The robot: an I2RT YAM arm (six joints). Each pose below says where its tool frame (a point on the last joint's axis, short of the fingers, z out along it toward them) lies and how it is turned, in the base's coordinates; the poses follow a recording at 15 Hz.
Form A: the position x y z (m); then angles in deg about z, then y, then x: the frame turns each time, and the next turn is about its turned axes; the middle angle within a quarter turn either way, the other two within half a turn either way.
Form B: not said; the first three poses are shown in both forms.
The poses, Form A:
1: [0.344 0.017 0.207 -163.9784 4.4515 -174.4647]
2: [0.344 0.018 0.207 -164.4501 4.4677 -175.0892]
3: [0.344 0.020 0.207 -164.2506 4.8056 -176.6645]
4: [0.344 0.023 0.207 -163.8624 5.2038 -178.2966]
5: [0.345 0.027 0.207 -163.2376 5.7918 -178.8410]
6: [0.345 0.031 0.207 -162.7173 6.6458 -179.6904]
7: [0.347 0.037 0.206 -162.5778 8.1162 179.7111]
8: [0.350 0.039 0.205 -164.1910 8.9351 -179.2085]
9: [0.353 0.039 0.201 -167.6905 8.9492 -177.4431]
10: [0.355 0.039 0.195 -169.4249 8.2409 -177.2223]
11: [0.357 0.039 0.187 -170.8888 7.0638 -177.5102]
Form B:
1: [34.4 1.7 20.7 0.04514 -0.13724 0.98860 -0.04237]
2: [34.4 1.8 20.7 0.04438 -0.13340 0.98937 -0.03715]
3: [34.4 2.0 20.7 0.04550 -0.13562 0.98945 -0.02306]
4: [34.4 2.3 20.7 0.04703 -0.13953 0.98906 -0.00833]
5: [34.5 2.7 20.7 0.05145 -0.14506 0.98808 -0.00263]
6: [34.5 3.1 20.7 0.05771 -0.14984 0.98701 0.00604]
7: [34.7 3.7 20.6 0.06957 -0.15125 0.98596 0.01320]
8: [35.0 3.9 20.5 0.07810 -0.13657 0.98754 0.00389]
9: [35.3 3.9 20.1 0.07993 -0.10513 0.99115 -0.01375]
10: [35.5 3.9 19.5 0.07375 -0.09015 0.99304 -0.01745]
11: [35.7 3.9 18.7 0.06312 -0.07792 0.99482 -0.01672]
